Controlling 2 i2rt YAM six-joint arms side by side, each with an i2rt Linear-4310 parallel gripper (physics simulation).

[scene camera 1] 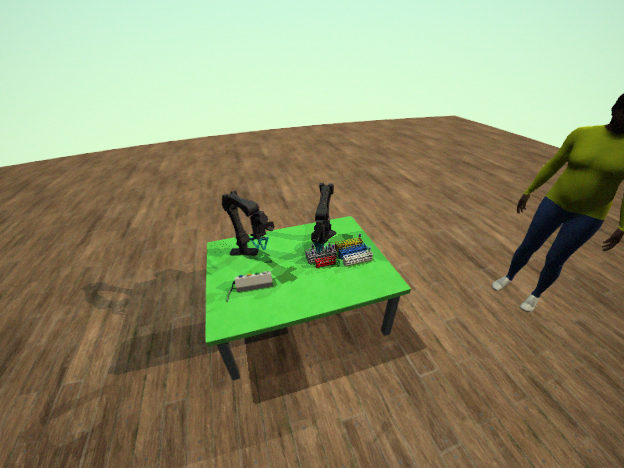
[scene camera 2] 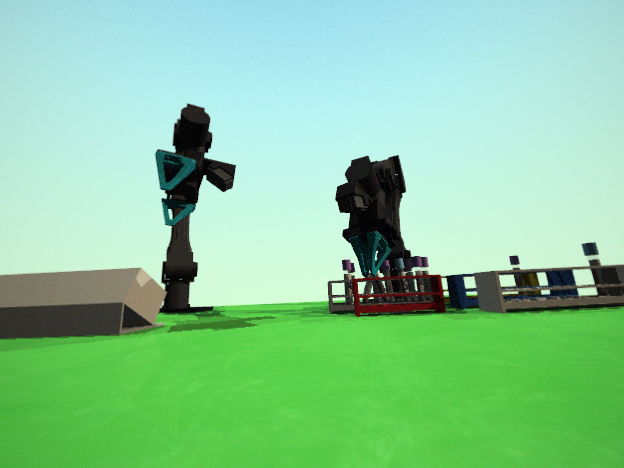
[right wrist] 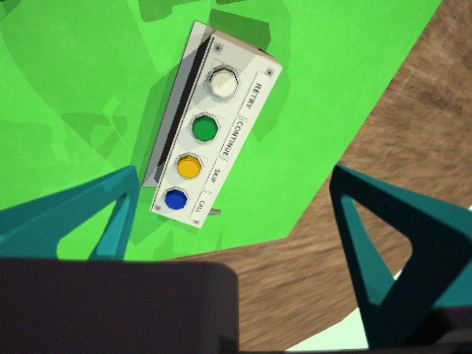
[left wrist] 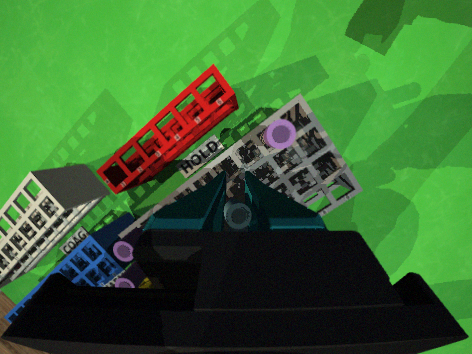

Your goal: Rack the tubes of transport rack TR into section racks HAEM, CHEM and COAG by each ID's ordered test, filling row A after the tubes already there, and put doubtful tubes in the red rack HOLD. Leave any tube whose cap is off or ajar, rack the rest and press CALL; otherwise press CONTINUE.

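Places are measured from the left arm's base along level axes (x left, y back, z up), in centimetres.
Where they show: left gripper, between the fingertips: (scene camera 1: 318,252) (scene camera 2: 368,276) (left wrist: 235,177); right gripper, between the fingertips: (scene camera 1: 261,249) (scene camera 2: 166,208) (right wrist: 234,176); left arm's base, origin of its link: (scene camera 1: 325,237); right arm's base, origin of its link: (scene camera 1: 244,252) (scene camera 2: 175,311).
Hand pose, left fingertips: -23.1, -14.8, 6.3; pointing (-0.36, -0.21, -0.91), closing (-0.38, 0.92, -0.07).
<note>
Things, the pixels of their top centre, and the offset from my left fingertips, as dx, dy, dz. "spot": a spot on its surface instead.
- tube with a greyish cap, centre of its top: (left wrist: 221,228) +2.5, +0.3, +3.4
- grey transport rack, a spot on its surface: (left wrist: 316,118) spot: -6.4, +3.8, -0.6
- purple-capped tube, centre of its top: (left wrist: 281,134) -3.9, +1.3, +3.1
- button panel, centre of its top: (right wrist: 221,160) (scene camera 2: 79,272) (scene camera 1: 252,274) -44.2, +13.1, +2.1
- white button, centre of its top: (right wrist: 228,87) -36.7, +10.9, +1.2
- green CONTINUE button, centre of its top: (right wrist: 208,133) -40.9, +13.6, +1.2
- yellow SKIP button, centre of its top: (right wrist: 192,172) -45.1, +16.3, +1.2
- blue CALL button, centre of its top: (right wrist: 178,205) -49.3, +19.1, +1.2
- COAG label, a spot on its surface: (left wrist: 75,241) spot: +18.5, -17.1, -6.0
My left gripper (scene camera 1: 319,248) (scene camera 2: 370,275) (left wrist: 235,177) is shut on a tube with a greyish cap (left wrist: 237,215), low over the grey transport rack (scene camera 2: 330,297) (left wrist: 316,118). A purple-capped tube (left wrist: 280,134) stands near the rack's upper end; other tubes are partly hidden by the gripper. The red rack HOLD (scene camera 1: 326,260) (scene camera 2: 437,292) (left wrist: 159,152) lies alongside. Yellow (scene camera 1: 349,243), blue (scene camera 1: 354,250) (left wrist: 80,272) and white (scene camera 1: 357,258) (scene camera 2: 489,292) section racks stand to the right in scene camera 1. My right gripper (scene camera 1: 259,243) (right wrist: 234,176) is open and empty above the button panel (scene camera 1: 253,281) (right wrist: 245,65).
The panel carries a white button (right wrist: 223,82), a green CONTINUE button (right wrist: 205,128), a yellow SKIP button (right wrist: 189,166) and a blue CALL button (right wrist: 175,199). A COAG label (left wrist: 75,241) lies between the white and blue racks. A person (scene camera 1: 579,171) stands beyond the table's right side.
</note>
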